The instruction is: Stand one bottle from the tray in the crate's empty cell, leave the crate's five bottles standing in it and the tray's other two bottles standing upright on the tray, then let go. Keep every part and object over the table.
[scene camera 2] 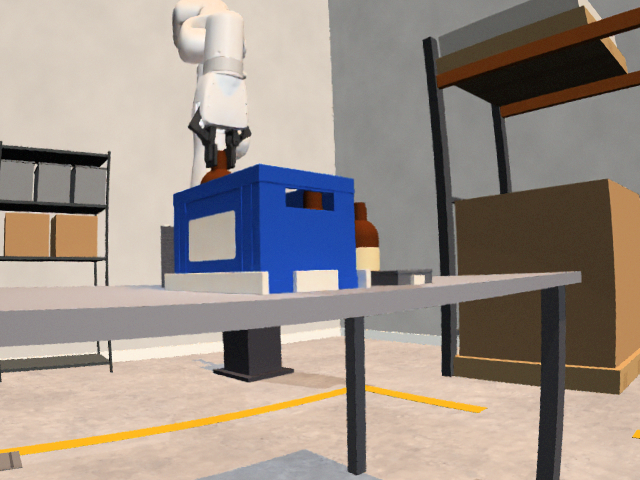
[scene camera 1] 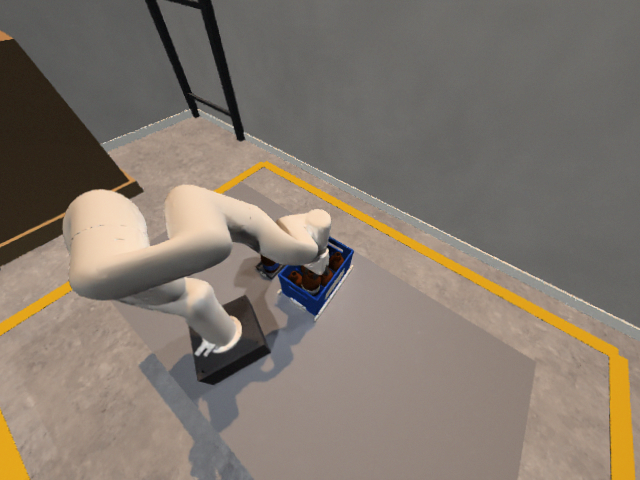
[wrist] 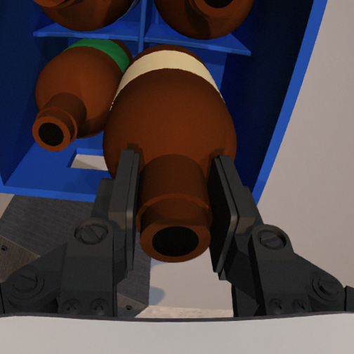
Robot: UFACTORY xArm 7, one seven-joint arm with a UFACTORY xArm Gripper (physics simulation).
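Where they show: gripper, fingertip midpoint: [scene camera 2: 220, 167] [scene camera 1: 312, 274]; arm's base, link origin: [scene camera 1: 223, 334].
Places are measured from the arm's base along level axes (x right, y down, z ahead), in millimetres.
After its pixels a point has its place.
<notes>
My gripper [scene camera 2: 221, 163] {x 166, y -90, z 318 mm} [wrist: 172, 180] is shut on the neck of a brown bottle with a cream label [scene camera 1: 311, 282] {x 179, y -79, z 293 mm} [scene camera 2: 216, 177] {x 188, y -66, z 338 mm} [wrist: 170, 115]. This bottle looks upright, its lower part inside the blue crate [scene camera 2: 305, 242] {x 166, y 59, z 532 mm} [wrist: 294, 90], its shoulder near rim height in the scene camera 2 view; its base is hidden. In the wrist view it is in the near right corner cell, beside a green-labelled bottle [wrist: 75, 92]. Two more crate bottles [wrist: 95, 12] [wrist: 205, 20] show past the divider. A bottle [scene camera 2: 366, 232] {x -61, y 30, z 468 mm} stands by the dark tray [scene camera 1: 262, 272] {x -95, y 115, z 297 mm} [scene camera 2: 395, 277] {x -14, y 115, z 562 mm}, partly behind the crate; the other tray bottle is unclear.
White strips [scene camera 2: 214, 282] {x 250, y 114, z 422 mm} [scene camera 2: 315, 280] {x 161, y 114, z 544 mm} lie along the crate's foot on the grey table [scene camera 1: 403, 372] {x 612, y 129, z 245 mm} [scene camera 2: 93, 315] {x 506, y 135, z 611 mm}. The arm's dark base block [scene camera 1: 248, 330] {x 67, y -3, z 53 mm} stands on the table near the crate. A tall rack [scene camera 2: 436, 155] and a big box [scene camera 2: 532, 273] stand beyond the table.
</notes>
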